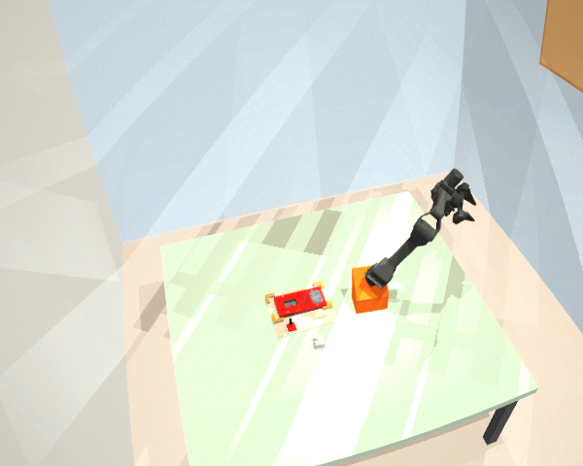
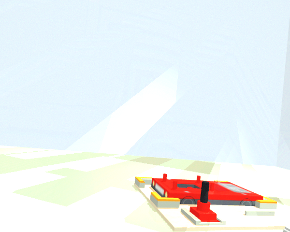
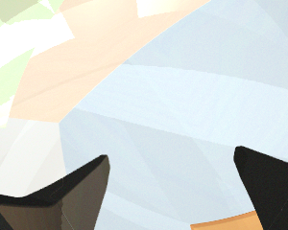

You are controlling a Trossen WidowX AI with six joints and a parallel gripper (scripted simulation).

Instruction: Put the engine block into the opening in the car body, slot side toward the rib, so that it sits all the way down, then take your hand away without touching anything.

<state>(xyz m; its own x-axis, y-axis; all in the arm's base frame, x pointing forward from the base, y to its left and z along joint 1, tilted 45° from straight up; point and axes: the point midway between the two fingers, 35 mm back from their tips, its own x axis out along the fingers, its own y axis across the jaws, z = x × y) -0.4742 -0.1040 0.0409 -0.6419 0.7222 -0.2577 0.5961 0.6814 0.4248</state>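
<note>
Right now my gripper tip is 76 cm short of the engine block, 17 cm to the right of it and 28 cm above it.
</note>
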